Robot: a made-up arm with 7 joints. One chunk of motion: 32 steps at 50 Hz.
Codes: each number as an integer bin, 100 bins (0 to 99) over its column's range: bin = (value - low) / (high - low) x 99, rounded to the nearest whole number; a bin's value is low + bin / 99 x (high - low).
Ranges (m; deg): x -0.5..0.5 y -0.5..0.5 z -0.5..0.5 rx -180..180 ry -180..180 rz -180..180
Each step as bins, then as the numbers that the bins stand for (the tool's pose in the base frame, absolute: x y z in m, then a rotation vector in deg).
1 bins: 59 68 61 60 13 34
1 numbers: 0.0960 0.1869 0.1162 38.18 -132.73 -56.36
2 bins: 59 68 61 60 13 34
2 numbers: 0.0960 0.1869 0.1162 38.18 -132.73 -56.36
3 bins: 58 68 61 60 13 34
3 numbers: 0.0859 0.1869 0.1162 38.18 -132.73 -56.36
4 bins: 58 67 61 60 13 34
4 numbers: 0.0859 0.1768 0.1162 38.18 -132.73 -56.36
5 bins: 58 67 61 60 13 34
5 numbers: 0.0859 0.1768 0.1162 38.18 -132.73 -56.36
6 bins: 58 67 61 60 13 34
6 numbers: 0.0859 0.1768 0.1162 38.18 -132.73 -56.36
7 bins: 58 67 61 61 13 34
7 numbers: 0.0859 0.1768 0.1162 41.82 -132.73 -56.36
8 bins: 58 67 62 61 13 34
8 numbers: 0.0859 0.1768 0.1263 41.82 -132.73 -56.36
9 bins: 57 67 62 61 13 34
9 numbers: 0.0758 0.1768 0.1263 41.82 -132.73 -56.36
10 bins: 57 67 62 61 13 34
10 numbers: 0.0758 0.1768 0.1263 41.82 -132.73 -56.36
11 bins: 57 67 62 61 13 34
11 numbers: 0.0758 0.1768 0.1263 41.82 -132.73 -56.36
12 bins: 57 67 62 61 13 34
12 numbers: 0.0758 0.1768 0.1263 41.82 -132.73 -56.36
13 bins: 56 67 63 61 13 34
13 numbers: 0.0657 0.1768 0.1364 41.82 -132.73 -56.36
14 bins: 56 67 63 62 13 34
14 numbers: 0.0657 0.1768 0.1364 45.45 -132.73 -56.36
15 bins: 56 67 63 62 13 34
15 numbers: 0.0657 0.1768 0.1364 45.45 -132.73 -56.36
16 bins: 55 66 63 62 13 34
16 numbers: 0.0556 0.1667 0.1364 45.45 -132.73 -56.36
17 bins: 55 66 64 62 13 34
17 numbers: 0.0556 0.1667 0.1465 45.45 -132.73 -56.36
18 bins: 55 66 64 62 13 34
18 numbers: 0.0556 0.1667 0.1465 45.45 -132.73 -56.36
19 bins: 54 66 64 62 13 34
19 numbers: 0.0455 0.1667 0.1465 45.45 -132.73 -56.36
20 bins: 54 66 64 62 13 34
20 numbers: 0.0455 0.1667 0.1465 45.45 -132.73 -56.36
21 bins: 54 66 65 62 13 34
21 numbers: 0.0455 0.1667 0.1566 45.45 -132.73 -56.36
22 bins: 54 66 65 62 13 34
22 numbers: 0.0455 0.1667 0.1566 45.45 -132.73 -56.36
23 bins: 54 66 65 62 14 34
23 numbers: 0.0455 0.1667 0.1566 45.45 -129.09 -56.36
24 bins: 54 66 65 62 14 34
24 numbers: 0.0455 0.1667 0.1566 45.45 -129.09 -56.36
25 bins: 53 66 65 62 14 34
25 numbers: 0.0354 0.1667 0.1566 45.45 -129.09 -56.36
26 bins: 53 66 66 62 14 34
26 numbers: 0.0354 0.1667 0.1667 45.45 -129.09 -56.36
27 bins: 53 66 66 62 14 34
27 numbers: 0.0354 0.1667 0.1667 45.45 -129.09 -56.36
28 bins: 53 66 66 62 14 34
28 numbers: 0.0354 0.1667 0.1667 45.45 -129.09 -56.36
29 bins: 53 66 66 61 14 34
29 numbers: 0.0354 0.1667 0.1667 41.82 -129.09 -56.36
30 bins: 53 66 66 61 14 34
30 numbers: 0.0354 0.1667 0.1667 41.82 -129.09 -56.36
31 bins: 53 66 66 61 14 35
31 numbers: 0.0354 0.1667 0.1667 41.82 -129.09 -52.73
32 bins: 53 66 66 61 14 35
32 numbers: 0.0354 0.1667 0.1667 41.82 -129.09 -52.73
